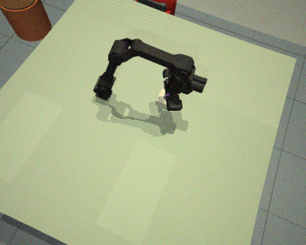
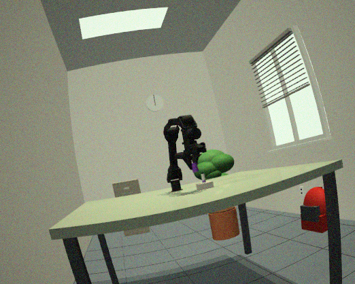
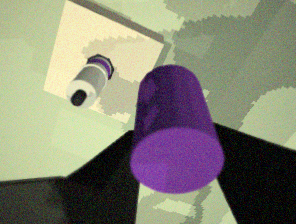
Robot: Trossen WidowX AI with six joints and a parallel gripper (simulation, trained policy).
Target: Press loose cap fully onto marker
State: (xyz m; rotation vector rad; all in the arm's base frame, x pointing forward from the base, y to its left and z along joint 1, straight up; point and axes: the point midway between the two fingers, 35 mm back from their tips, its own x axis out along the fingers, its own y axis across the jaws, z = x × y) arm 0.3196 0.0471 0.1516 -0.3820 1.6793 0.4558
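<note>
The holder block is 10 cm below my gripper tip, 5 cm to the left of it and 2 cm behind it. Also, from my gripper tip: purple cap: 1 cm ahead, 1 cm above.
</note>
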